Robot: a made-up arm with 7 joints. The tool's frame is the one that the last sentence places.
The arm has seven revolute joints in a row. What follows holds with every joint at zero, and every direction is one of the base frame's. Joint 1 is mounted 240.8 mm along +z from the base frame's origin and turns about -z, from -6.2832 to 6.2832 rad. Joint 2 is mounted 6.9 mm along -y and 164.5 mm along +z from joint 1 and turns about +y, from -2.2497 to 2.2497 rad. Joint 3 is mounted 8.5 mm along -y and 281.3 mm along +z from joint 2 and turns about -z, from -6.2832 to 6.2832 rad. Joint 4 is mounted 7.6 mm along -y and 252.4 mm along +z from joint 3 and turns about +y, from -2.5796 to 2.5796 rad. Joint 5 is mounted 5.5 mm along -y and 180.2 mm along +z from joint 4 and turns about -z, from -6.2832 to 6.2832 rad. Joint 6 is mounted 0.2 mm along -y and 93.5 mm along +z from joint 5 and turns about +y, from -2.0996 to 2.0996 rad. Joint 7 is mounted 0.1 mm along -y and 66.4 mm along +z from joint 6 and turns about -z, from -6.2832 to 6.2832 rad. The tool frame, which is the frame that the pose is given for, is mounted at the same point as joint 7; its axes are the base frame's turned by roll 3.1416, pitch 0 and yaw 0 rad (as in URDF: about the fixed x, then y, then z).
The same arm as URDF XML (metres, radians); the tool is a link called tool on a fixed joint. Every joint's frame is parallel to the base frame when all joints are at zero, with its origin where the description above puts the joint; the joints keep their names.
<robot name="arm">
  <joint name="joint 1" type="revolute">
    <parent link="base"/>
    <child link="link1"/>
    <origin xyz="0.0000 0.0000 0.2408" rpy="0.0000 0.0000 0.0000"/>
    <axis xyz="0 0 -1"/>
    <limit lower="-6.2832" upper="6.2832"/>
  </joint>
  <joint name="joint 2" type="revolute">
    <parent link="link1"/>
    <child link="link2"/>
    <origin xyz="0.0000 -0.0069 0.1645" rpy="0.0000 0.0000 0.0000"/>
    <axis xyz="0 1 0"/>
    <limit lower="-2.2497" upper="2.2497"/>
  </joint>
  <joint name="joint 3" type="revolute">
    <parent link="link2"/>
    <child link="link3"/>
    <origin xyz="0.0000 -0.0085 0.2813" rpy="0.0000 0.0000 0.0000"/>
    <axis xyz="0 0 -1"/>
    <limit lower="-6.2832" upper="6.2832"/>
  </joint>
  <joint name="joint 4" type="revolute">
    <parent link="link3"/>
    <child link="link4"/>
    <origin xyz="0.0000 -0.0076 0.2524" rpy="0.0000 0.0000 0.0000"/>
    <axis xyz="0 1 0"/>
    <limit lower="-2.5796" upper="2.5796"/>
  </joint>
  <joint name="joint 5" type="revolute">
    <parent link="link4"/>
    <child link="link5"/>
    <origin xyz="0.0000 -0.0055 0.1802" rpy="0.0000 0.0000 0.0000"/>
    <axis xyz="0 0 -1"/>
    <limit lower="-6.2832" upper="6.2832"/>
  </joint>
  <joint name="joint 6" type="revolute">
    <parent link="link5"/>
    <child link="link6"/>
    <origin xyz="0.0000 -0.0002 0.0935" rpy="0.0000 0.0000 0.0000"/>
    <axis xyz="0 1 0"/>
    <limit lower="-2.0996" upper="2.0996"/>
  </joint>
  <joint name="joint 7" type="revolute">
    <parent link="link6"/>
    <child link="link7"/>
    <origin xyz="0.0000 -0.0001 0.0664" rpy="0.0000 0.0000 0.0000"/>
    <axis xyz="0 0 -1"/>
    <limit lower="-6.2832" upper="6.2832"/>
  </joint>
  <joint name="tool_fixed" type="fixed">
    <parent link="link7"/>
    <child link="tool"/>
    <origin xyz="0.0000 0.0000 0.0000" rpy="-3.1416 0.0000 0.0000"/>
  </joint>
  <link name="base"/>
  <link name="link1"/>
  <link name="link2"/>
  <link name="link3"/>
  <link name="link4"/>
  <link name="link5"/>
  <link name="link6"/>
  <link name="link7"/>
  <link name="tool"/>
</robot>

